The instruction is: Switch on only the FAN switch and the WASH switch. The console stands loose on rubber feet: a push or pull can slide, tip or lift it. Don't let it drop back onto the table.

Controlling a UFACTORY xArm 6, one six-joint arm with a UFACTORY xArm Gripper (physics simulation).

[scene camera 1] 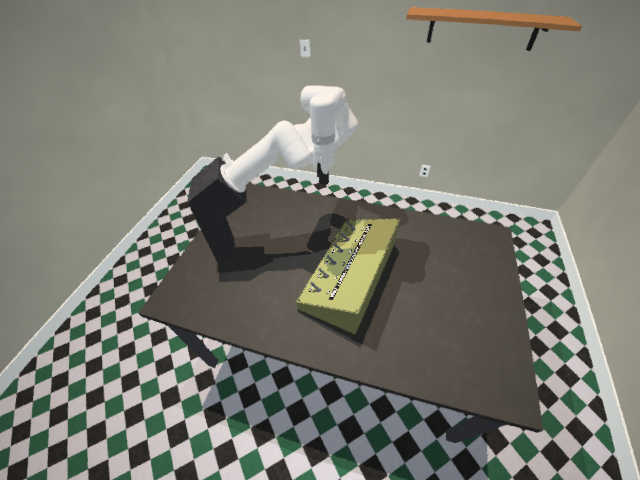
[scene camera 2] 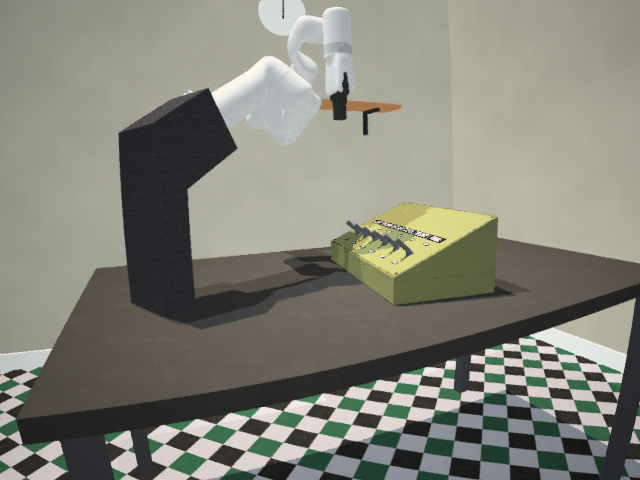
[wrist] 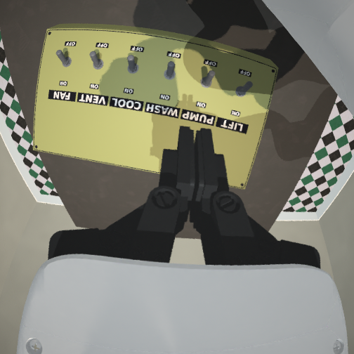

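Pixels of known places: gripper, fingertip midpoint: (scene camera 1: 324, 183) (scene camera 2: 340, 119); arm's base at its link origin: (scene camera 1: 232, 179) (scene camera 2: 203, 122).
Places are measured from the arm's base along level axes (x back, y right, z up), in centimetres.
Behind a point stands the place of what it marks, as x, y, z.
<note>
A yellow-green console (scene camera 1: 369, 276) {-59.4, -12.1, -22.8} (scene camera 2: 444, 279) {-52.7, 6.8, -35.1} (wrist: 95, 130) with a sloping top sits flat on the table. In the wrist view its labels are upside down. The FAN switch (wrist: 64, 58) is at the far left and the WASH switch (wrist: 170, 70) is fourth from the left; both levers lean toward their OFF marks. The VENT switch (wrist: 97, 60), COOL switch (wrist: 132, 64), PUMP switch (wrist: 208, 78) and LIFT switch (wrist: 244, 88) also lean toward OFF. My gripper (scene camera 1: 323, 181) {-30.9, -19.2, 1.8} (scene camera 2: 339, 117) {-30.9, -19.2, 1.8} (wrist: 191, 148) is shut and empty, high above the table and apart from the console.
The brown table (scene camera 1: 454, 320) {-91.5, -27.4, -39.5} (scene camera 2: 248, 351) {-16.3, 33.2, -39.5} carries the console and the dark pedestal (scene camera 1: 214, 222) {0.3, 13.4, -14.1} (scene camera 2: 157, 217) {3.9, 18.3, -19.7} of the arm. An orange wall shelf (scene camera 1: 491, 18) (scene camera 2: 385, 106) is on the wall behind. Shadows of the arm fall across the console and table.
</note>
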